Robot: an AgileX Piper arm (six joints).
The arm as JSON. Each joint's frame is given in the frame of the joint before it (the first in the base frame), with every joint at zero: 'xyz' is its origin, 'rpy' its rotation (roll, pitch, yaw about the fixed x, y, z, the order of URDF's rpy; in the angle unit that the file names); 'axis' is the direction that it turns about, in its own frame. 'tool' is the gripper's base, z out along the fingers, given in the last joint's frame.
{
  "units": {
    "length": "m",
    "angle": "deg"
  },
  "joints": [
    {
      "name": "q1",
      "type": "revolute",
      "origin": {
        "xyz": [
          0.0,
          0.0,
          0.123
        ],
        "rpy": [
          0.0,
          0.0,
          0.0
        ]
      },
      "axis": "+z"
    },
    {
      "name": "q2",
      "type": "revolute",
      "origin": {
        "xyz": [
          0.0,
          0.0,
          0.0
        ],
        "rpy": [
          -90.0,
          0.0,
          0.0
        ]
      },
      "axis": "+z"
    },
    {
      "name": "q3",
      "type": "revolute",
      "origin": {
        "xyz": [
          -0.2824,
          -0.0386,
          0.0
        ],
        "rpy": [
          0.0,
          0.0,
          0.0
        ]
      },
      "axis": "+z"
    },
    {
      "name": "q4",
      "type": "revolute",
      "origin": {
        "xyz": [
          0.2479,
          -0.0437,
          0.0
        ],
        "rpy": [
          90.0,
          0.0,
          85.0
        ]
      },
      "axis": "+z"
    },
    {
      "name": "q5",
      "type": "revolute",
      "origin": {
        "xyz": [
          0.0,
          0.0,
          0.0
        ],
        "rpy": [
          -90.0,
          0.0,
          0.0
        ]
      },
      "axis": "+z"
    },
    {
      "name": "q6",
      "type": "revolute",
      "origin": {
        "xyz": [
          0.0,
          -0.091,
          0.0
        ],
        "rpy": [
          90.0,
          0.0,
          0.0
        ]
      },
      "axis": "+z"
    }
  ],
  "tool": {
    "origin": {
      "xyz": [
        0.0,
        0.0,
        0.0
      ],
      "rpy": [
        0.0,
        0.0,
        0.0
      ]
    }
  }
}
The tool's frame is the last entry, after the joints.
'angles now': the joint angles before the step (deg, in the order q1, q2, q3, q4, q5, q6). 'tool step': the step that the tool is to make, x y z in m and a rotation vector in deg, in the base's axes. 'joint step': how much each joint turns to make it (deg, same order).
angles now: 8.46 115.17 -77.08 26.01 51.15 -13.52
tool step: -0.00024 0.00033 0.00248 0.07 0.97 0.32
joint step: 0.00 0.01 -0.67 -0.28 1.62 0.45
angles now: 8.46 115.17 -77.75 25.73 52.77 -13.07
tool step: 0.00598 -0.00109 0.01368 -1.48 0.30 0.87
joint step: 0.00 0.00 -3.68 -2.87 3.83 2.08
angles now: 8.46 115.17 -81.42 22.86 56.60 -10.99
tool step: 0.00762 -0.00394 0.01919 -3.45 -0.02 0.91
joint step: 0.00 0.00 -5.11 -5.02 5.00 3.02
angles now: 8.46 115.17 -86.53 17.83 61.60 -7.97
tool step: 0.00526 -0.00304 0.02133 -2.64 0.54 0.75
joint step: 0.00 0.01 -5.33 -3.55 5.95 2.13
